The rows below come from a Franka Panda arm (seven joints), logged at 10 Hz.
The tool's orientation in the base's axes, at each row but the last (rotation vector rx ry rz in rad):
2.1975 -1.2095 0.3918
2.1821 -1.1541 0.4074
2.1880 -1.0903 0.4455
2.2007 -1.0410 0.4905
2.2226 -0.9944 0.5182
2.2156 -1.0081 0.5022
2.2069 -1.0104 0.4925
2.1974 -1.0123 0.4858
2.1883 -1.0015 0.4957
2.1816 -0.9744 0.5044
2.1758 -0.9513 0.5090
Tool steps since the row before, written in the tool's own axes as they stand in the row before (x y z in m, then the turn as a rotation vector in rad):
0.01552 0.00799 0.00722 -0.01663 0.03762 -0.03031
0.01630 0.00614 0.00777 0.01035 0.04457 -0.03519
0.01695 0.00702 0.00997 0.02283 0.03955 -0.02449
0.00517 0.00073 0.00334 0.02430 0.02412 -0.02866
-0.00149 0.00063 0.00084 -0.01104 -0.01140 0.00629
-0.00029 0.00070 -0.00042 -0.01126 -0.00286 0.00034
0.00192 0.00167 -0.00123 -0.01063 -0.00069 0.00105
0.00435 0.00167 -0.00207 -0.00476 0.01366 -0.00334
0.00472 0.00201 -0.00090 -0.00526 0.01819 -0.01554
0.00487 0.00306 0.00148 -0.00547 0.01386 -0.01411
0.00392 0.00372 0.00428 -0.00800 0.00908 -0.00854
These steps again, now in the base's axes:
0.00152 -0.01810 0.00519 -0.03981 0.01457 0.02853
0.00407 -0.01790 0.00516 -0.03008 -0.00208 0.04922
0.00465 -0.01978 0.00480 -0.01844 -0.01437 0.04625
0.00280 -0.00547 0.00082 -0.00564 -0.00494 0.04402
-0.00135 -0.00014 -0.00121 0.00229 0.00712 -0.01534
-0.00075 0.00009 0.00041 -0.00488 0.00710 -0.00780
-0.00016 -0.00097 0.00265 -0.00612 0.00521 -0.00707
0.00134 -0.00165 0.00463 -0.01376 -0.00173 0.00530
0.00138 -0.00277 0.00419 -0.01832 0.00501 0.01547
0.00090 -0.00496 0.00313 -0.01506 0.00617 0.01250
0.00007 -0.00682 0.00103 -0.01270 0.00565 0.00512

